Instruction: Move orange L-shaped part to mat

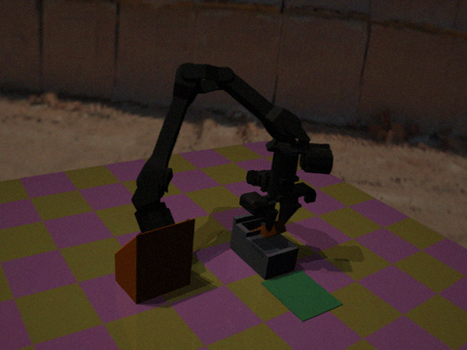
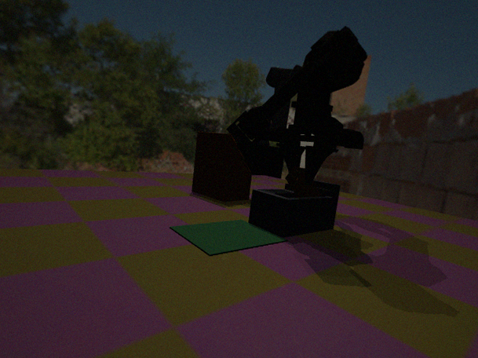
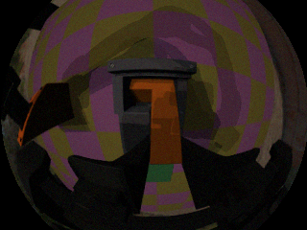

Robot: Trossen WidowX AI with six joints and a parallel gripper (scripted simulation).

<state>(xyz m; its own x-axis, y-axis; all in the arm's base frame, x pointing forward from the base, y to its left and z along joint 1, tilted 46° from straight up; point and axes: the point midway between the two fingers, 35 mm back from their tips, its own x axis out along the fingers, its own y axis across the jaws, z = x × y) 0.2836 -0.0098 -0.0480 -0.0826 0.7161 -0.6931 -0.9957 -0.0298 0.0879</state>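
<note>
Right now the green mat is 14 cm to the right of my gripper tip, 10 cm below it and 2 cm behind it. From my gripper tip the other things lie so: orange L-shaped part (3 cm to the left, 3 cm below, 1 cm behind).
</note>
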